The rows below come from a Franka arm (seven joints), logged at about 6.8 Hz.
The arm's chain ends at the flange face. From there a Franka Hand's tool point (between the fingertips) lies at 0.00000 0.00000 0.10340 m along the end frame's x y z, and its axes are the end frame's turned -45 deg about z.
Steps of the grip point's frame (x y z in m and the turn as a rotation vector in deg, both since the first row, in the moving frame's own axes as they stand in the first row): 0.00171, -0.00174, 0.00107, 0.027, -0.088, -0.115; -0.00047, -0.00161, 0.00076, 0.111, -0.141, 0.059; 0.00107, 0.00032, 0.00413, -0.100, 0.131, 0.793; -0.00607, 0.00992, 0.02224, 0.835, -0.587, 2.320; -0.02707, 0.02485, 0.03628, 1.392, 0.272, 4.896; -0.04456, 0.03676, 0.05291, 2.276, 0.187, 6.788; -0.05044, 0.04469, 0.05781, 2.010, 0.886, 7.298
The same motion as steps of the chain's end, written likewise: 0.00013, -0.00252, 0.00107, -0.043, -0.081, -0.115; -0.00115, -0.00084, 0.00076, -0.021, -0.178, 0.059; 0.00069, -0.00049, 0.00413, 0.022, 0.163, 0.793; 0.00453, 0.01166, 0.02226, 0.175, -1.006, 2.320; -0.00023, 0.03889, 0.03631, 1.177, -0.792, 4.896; -0.00304, 0.06079, 0.05299, 1.742, -1.477, 6.788; -0.00287, 0.07104, 0.05789, 2.048, -0.795, 7.298
